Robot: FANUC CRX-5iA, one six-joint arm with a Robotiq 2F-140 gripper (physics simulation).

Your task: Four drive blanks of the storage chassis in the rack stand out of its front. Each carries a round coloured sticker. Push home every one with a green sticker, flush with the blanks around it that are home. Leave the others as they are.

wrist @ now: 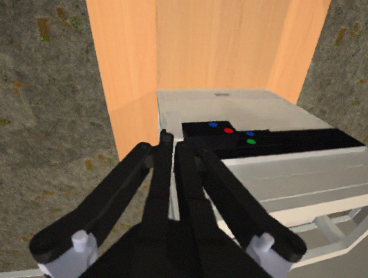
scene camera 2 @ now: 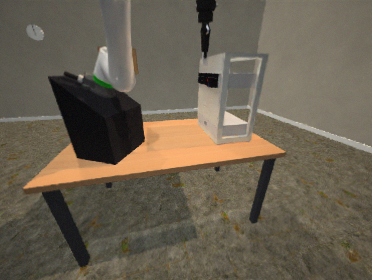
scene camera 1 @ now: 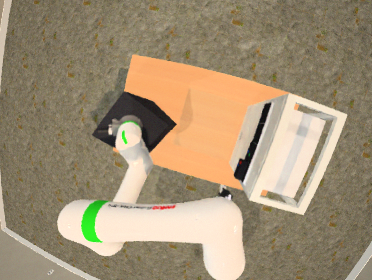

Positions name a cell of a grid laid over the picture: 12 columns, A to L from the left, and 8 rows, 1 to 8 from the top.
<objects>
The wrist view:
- my gripper: F4
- rack: J5
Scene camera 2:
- rack: G3
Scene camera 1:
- rack: I5
</objects>
